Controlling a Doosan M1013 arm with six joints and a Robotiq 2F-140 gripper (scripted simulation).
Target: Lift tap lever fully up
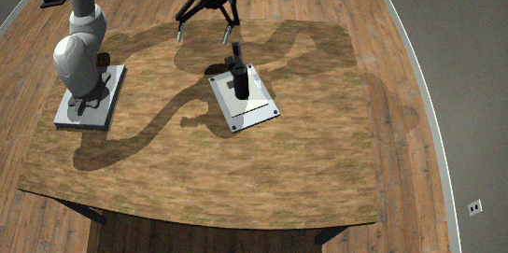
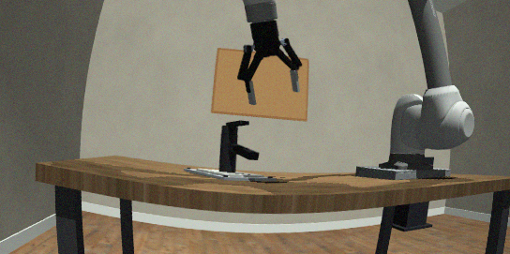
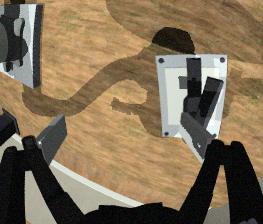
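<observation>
My hand is 10 cm short of the lever, 2 cm to the right of it and 9 cm above it. Round my hand: black tap: 11 cm ahead, 1 cm to the right, 15 cm below.
</observation>
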